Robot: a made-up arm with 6 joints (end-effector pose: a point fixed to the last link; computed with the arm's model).
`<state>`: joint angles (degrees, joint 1 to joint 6).
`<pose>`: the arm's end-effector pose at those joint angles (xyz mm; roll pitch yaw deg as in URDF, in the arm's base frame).
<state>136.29 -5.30 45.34 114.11 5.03 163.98</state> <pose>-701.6 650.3 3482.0 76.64 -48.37 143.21</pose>
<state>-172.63 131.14 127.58 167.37 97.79 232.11</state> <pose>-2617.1 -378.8 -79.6 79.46 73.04 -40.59</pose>
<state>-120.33 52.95 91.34 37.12 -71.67 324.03</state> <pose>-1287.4 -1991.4 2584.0 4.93 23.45 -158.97</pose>
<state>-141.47 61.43 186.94 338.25 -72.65 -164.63</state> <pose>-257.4 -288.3 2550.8 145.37 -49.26 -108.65</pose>
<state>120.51 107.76 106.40 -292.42 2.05 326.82</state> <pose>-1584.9 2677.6 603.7 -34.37 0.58 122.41</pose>
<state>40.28 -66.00 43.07 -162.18 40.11 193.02</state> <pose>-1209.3 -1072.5 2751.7 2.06 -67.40 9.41</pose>
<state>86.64 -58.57 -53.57 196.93 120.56 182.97</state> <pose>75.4 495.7 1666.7 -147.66 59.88 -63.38</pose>
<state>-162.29 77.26 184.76 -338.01 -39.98 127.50</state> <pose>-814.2 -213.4 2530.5 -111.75 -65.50 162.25</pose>
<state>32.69 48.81 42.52 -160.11 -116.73 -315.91</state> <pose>2175.4 1462.6 1874.9 2.26 -62.14 172.13</pose>
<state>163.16 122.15 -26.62 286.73 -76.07 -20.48</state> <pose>-177.6 -125.3 -896.2 -104.00 -6.55 -86.17</pose>
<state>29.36 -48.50 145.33 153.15 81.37 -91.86</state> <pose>-1920.7 -986.0 1143.6 141.99 -55.15 157.97</pose>
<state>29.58 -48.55 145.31 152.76 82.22 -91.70</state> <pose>-1915.6 -991.2 1142.5 143.14 -55.37 156.64</pose>
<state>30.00 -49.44 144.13 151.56 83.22 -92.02</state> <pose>-1920.4 -1008.1 1134.1 146.22 -55.19 154.05</pose>
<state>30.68 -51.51 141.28 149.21 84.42 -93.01</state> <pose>-1938.5 -1040.8 1115.4 151.85 -54.32 149.83</pose>
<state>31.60 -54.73 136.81 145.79 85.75 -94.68</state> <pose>-1966.6 -1088.5 1084.4 159.45 -52.49 144.57</pose>
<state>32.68 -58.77 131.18 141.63 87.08 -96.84</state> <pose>-1997.9 -1145.8 1042.0 167.72 -49.68 139.34</pose>
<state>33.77 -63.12 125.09 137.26 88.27 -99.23</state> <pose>-2025.8 -1204.2 992.4 175.45 -46.24 135.00</pose>
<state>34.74 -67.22 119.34 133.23 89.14 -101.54</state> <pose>-2046.6 -1255.8 942.2 -178.22 -42.74 132.03</pose>
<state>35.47 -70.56 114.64 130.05 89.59 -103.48</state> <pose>-2060.3 -1294.6 899.5 -173.64 -39.80 130.36</pose>
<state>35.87 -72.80 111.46 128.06 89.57 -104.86</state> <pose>-2069.7 -1317.4 870.9 -170.88 -37.89 129.74</pose>
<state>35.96 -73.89 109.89 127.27 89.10 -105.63</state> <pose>-2077.1 -1325.6 857.6 -169.79 -37.10 129.96</pose>
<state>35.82 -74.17 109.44 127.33 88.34 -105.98</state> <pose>-2084.2 -1323.5 855.9 -169.81 -37.09 130.64</pose>
